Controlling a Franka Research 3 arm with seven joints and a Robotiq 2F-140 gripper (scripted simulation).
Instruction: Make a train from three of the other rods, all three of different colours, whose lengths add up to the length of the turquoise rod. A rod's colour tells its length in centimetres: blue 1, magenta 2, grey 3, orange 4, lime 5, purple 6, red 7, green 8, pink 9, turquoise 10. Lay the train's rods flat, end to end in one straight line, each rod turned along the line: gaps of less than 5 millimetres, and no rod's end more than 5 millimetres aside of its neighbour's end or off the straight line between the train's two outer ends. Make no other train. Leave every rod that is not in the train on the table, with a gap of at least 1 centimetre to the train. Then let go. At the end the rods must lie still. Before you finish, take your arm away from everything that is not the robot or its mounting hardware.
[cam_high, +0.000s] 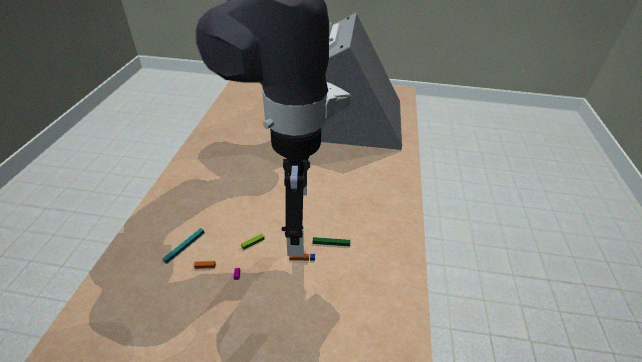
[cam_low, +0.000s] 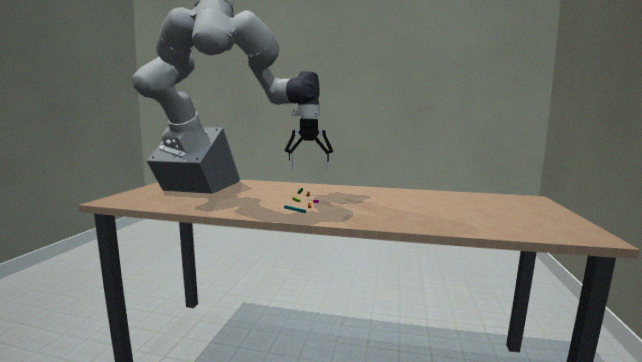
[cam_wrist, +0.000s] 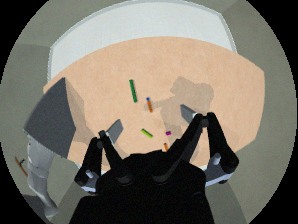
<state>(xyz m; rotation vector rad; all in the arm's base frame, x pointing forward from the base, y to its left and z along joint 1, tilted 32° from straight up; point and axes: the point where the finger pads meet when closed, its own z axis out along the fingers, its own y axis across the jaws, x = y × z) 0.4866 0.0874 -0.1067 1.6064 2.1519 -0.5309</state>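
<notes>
Right now the lime rod is 10 mm behind my hand, 110 mm to the right of it and 120 mm below it. The rest, counted from my hand: blue rod 10 mm behind, 30 mm to the left, 120 mm below; green rod 60 mm behind, 50 mm to the left, 120 mm below; magenta rod 70 mm ahead, 100 mm to the right, 120 mm below.
</notes>
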